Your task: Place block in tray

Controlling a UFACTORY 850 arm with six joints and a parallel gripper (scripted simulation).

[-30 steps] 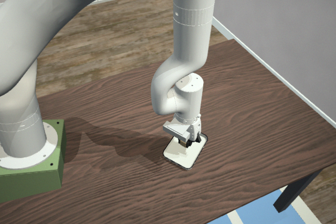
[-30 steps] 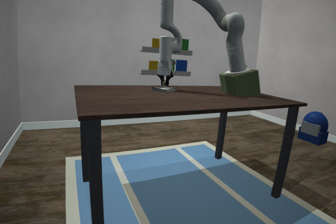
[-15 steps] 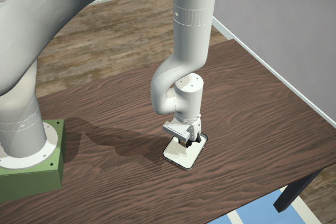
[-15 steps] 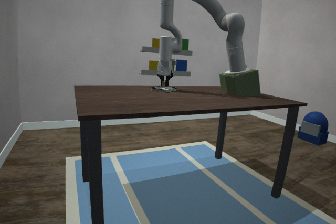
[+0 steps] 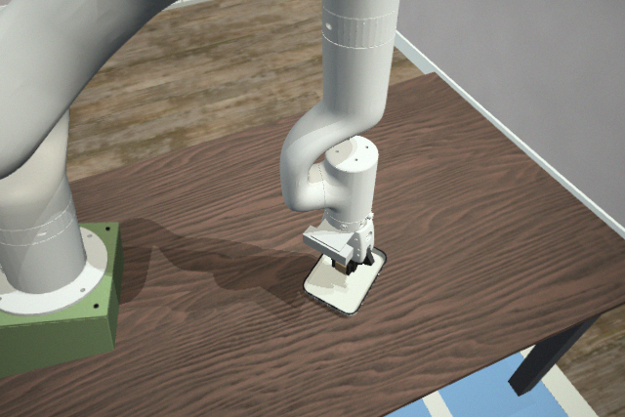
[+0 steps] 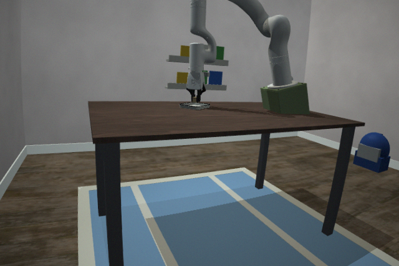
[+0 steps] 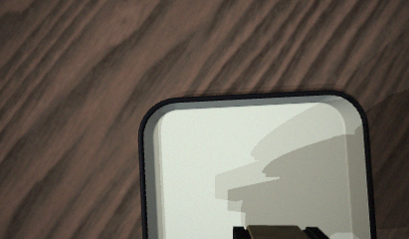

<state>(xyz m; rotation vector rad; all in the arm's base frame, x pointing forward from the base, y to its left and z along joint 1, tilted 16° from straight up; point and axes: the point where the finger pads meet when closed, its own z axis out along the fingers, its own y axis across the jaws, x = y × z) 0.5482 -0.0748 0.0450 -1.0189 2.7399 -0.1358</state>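
Now: hand 4 cm above the white tray. The rest, counted from my hand: small wooden block: 1 cm below.
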